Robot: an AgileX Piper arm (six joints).
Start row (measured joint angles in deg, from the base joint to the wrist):
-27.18 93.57 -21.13 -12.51 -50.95 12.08
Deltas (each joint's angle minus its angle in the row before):
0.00 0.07 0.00 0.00 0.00 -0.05
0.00 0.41 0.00 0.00 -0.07 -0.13
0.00 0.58 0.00 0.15 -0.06 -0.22
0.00 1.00 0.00 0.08 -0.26 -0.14
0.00 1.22 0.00 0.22 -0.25 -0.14
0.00 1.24 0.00 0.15 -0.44 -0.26
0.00 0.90 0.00 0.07 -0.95 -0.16
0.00 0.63 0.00 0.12 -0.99 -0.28
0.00 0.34 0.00 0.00 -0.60 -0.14
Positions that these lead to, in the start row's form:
-27.18 93.64 -21.13 -12.51 -50.95 12.03
-27.18 94.05 -21.13 -12.51 -51.02 11.90
-27.18 94.63 -21.13 -12.36 -51.08 11.68
-27.18 95.63 -21.13 -12.28 -51.34 11.54
-27.18 96.85 -21.13 -12.06 -51.59 11.40
-27.18 98.09 -21.13 -11.91 -52.03 11.14
-27.18 98.99 -21.13 -11.84 -52.98 10.98
-27.18 99.62 -21.13 -11.72 -53.97 10.70
-27.18 99.96 -21.13 -11.72 -54.57 10.56

